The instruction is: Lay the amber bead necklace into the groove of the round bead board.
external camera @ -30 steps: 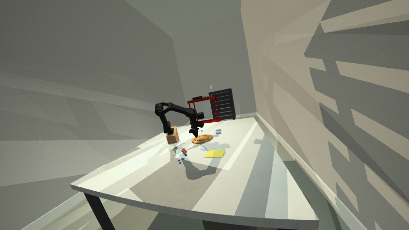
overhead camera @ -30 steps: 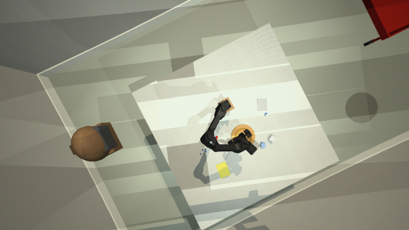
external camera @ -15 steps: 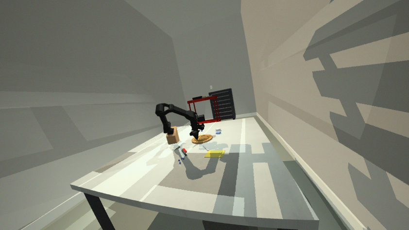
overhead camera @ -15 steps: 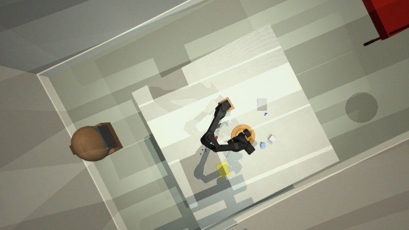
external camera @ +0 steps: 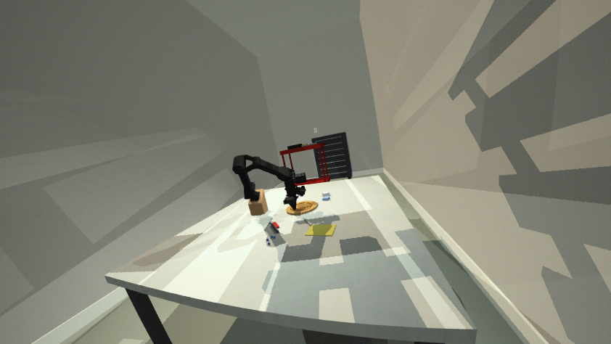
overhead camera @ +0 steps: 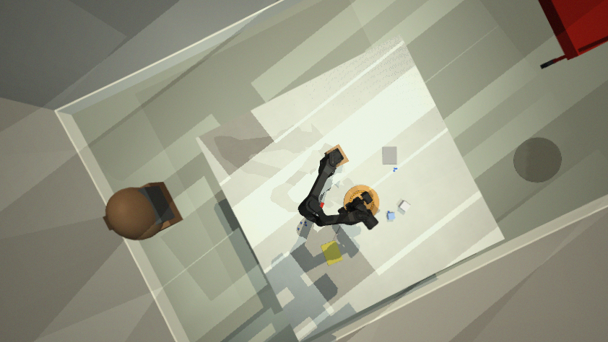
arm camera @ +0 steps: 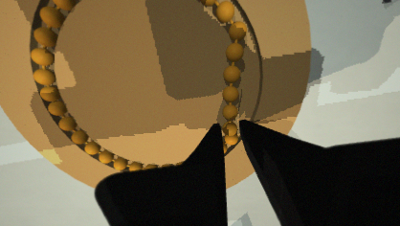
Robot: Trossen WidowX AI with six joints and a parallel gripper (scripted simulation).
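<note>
Now: gripper tip 50 mm to the right of the round bead board, 30 mm short of it and 10 mm above it. Also, from my gripper tip: light blue cube (180 mm ahead, 150 mm to the left, 10 mm below); then red-handled tool (180 mm to the right, 60 mm behind, 10 mm below); then white cube (250 mm to the left, 170 mm ahead).
</note>
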